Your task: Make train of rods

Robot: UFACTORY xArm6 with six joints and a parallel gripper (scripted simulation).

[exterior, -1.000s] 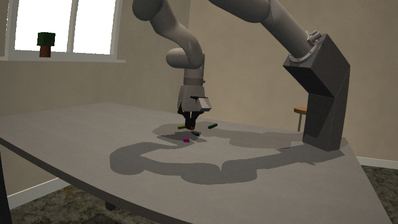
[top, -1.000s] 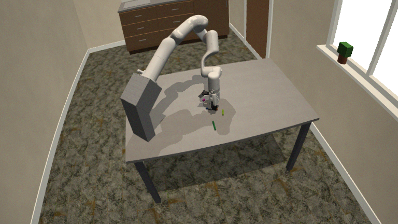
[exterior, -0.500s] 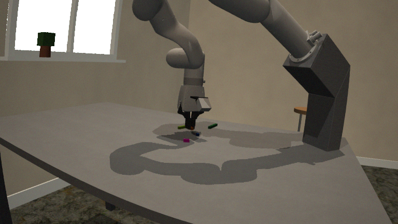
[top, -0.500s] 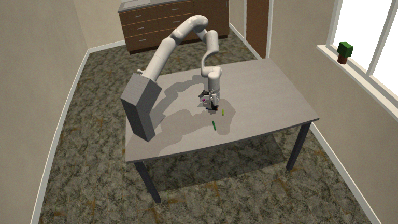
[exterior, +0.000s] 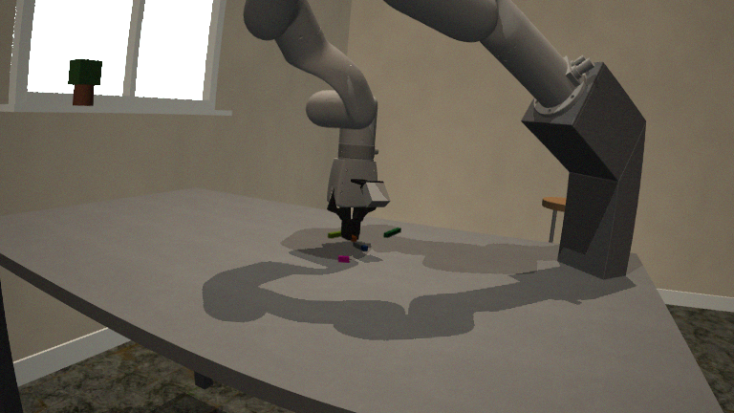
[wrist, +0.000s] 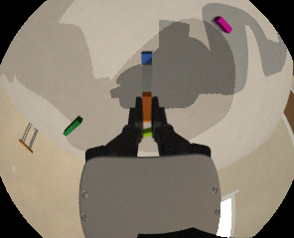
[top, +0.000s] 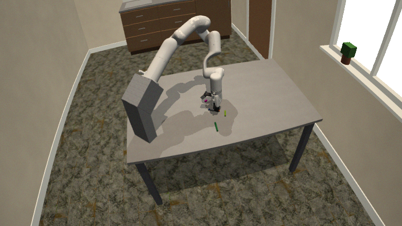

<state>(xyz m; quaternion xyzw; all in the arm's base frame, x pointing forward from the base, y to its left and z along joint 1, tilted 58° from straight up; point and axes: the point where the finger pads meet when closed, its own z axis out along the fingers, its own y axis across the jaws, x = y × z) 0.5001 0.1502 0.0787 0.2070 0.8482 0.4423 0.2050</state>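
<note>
My gripper is now 40 mm past the grey rod, 30 mm above it and 10 mm to the right of it. The rest, counted from my hand: lime rod: 60 mm ahead, 30 mm below, 20 mm to the right; then blue rod: 60 mm behind, 30 mm below, 10 mm to the left; then orange rod: 20 mm below.
</note>
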